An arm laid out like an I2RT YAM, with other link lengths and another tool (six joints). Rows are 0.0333 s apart.
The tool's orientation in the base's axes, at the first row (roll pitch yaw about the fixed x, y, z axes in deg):
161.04 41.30 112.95
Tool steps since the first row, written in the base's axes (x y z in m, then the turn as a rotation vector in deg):
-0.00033 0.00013 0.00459 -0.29 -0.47 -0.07
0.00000 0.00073 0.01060 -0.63 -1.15 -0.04
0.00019 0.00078 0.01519 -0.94 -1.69 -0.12
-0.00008 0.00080 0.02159 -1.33 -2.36 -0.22
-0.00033 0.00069 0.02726 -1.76 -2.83 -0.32
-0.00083 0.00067 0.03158 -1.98 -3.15 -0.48
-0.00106 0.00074 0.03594 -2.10 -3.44 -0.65
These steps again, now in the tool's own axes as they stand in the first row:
-0.00284 0.00093 -0.00350 -0.19 -0.51 0.10
-0.00649 0.00300 -0.00786 -0.58 -1.16 0.20
-0.00954 0.00430 -0.01104 -0.81 -1.73 0.33
-0.01367 0.00566 -0.01574 -1.10 -2.44 0.49
-0.01742 0.00678 -0.01986 -1.23 -3.07 0.54
-0.02014 0.00743 -0.02319 -1.28 -3.46 0.68
-0.02290 0.00836 -0.02644 -1.34 -3.76 0.86

